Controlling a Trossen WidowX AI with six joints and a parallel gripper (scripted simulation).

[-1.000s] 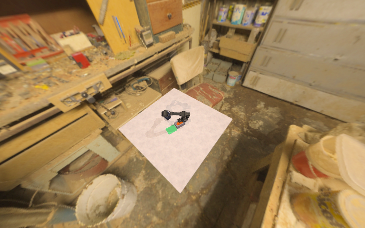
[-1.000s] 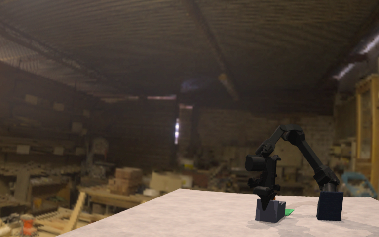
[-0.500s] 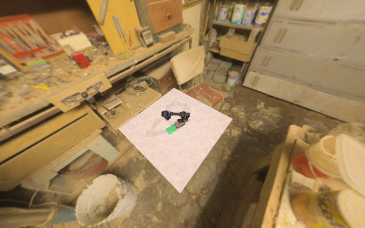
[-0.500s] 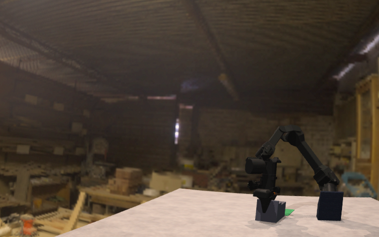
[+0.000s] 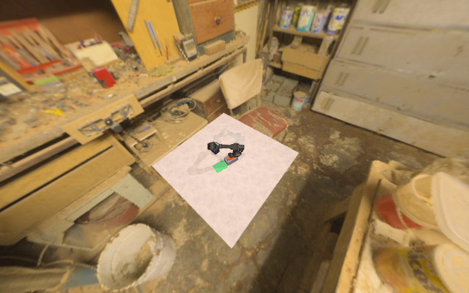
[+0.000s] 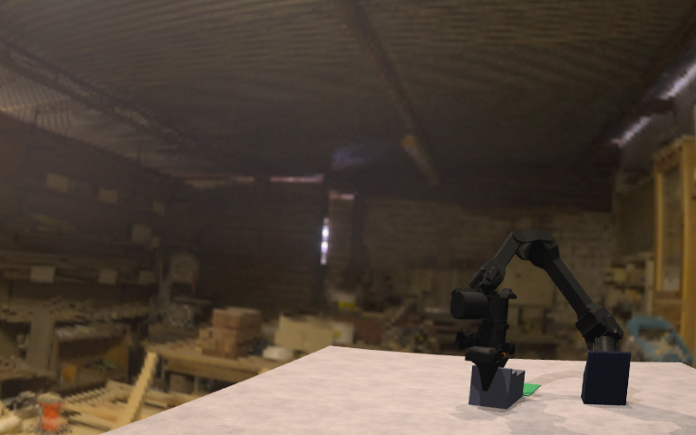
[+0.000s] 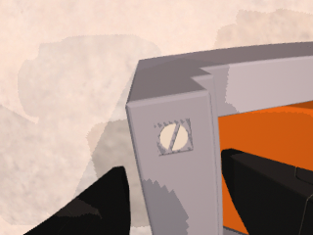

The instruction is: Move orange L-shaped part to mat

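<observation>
Now: gripper tip 20 mm past the orange L-shaped part, 40 mm to the left of it and 10 mm below it. The rest, counted from my gripper tip: green mat: 80 mm behind, 210 mm to the right, 50 mm below.
</observation>
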